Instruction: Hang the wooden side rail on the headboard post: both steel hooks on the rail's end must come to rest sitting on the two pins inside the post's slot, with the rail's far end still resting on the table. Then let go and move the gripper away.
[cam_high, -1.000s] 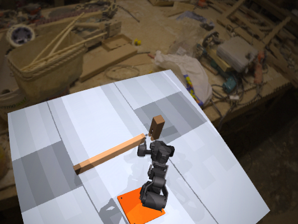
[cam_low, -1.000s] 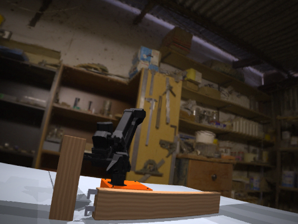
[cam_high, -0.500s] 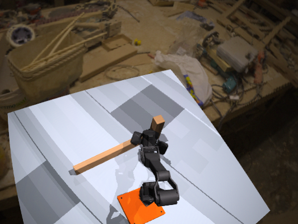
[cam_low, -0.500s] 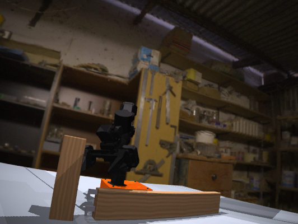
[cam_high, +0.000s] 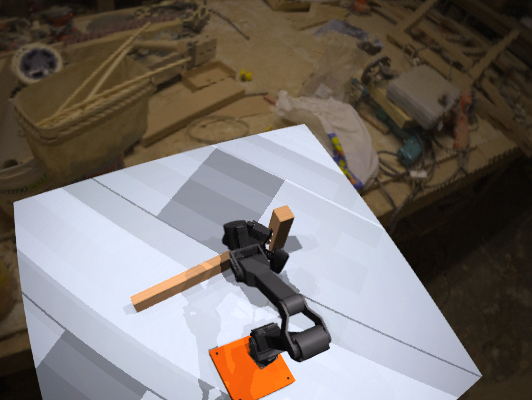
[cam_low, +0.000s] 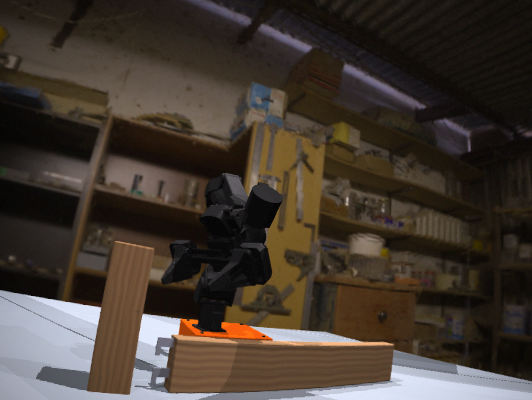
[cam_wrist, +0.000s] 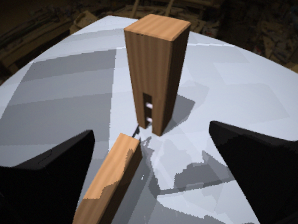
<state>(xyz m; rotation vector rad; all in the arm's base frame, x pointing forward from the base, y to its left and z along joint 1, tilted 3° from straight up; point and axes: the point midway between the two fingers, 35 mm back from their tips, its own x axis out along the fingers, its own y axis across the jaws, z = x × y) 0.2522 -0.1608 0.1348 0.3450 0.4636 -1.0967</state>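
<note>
Right now my gripper tip is 9 cm to the left of the wooden headboard post, 6 cm above it and 2 cm short of it.
</note>
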